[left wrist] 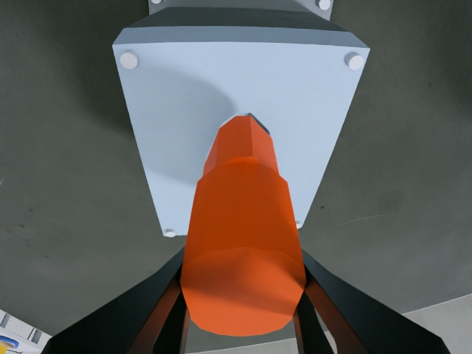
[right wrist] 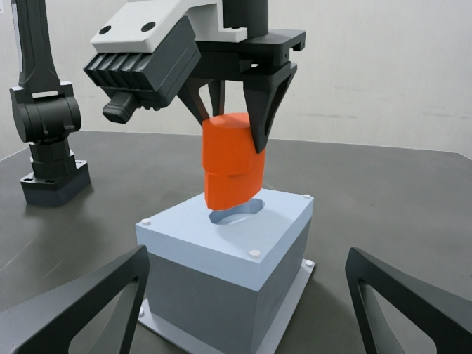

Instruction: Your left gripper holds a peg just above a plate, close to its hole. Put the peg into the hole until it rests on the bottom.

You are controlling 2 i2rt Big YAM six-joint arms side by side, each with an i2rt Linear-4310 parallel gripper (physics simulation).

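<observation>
An orange peg with a narrower lower part stands upright between the fingers of my left gripper, which is shut on it. The light-blue plate tops a grey block. Its long rounded hole shows below the peg in the right wrist view; the peg's lower end is just above the plate, over the hole's back part. In the left wrist view the peg hides most of the hole, with a thin edge showing beyond its tip. My right gripper is open, in front of the block.
The grey block stands on a thin base flange. White screw heads sit at the plate's corners. A black arm base stands at the back left in the right wrist view. A pale wall is behind.
</observation>
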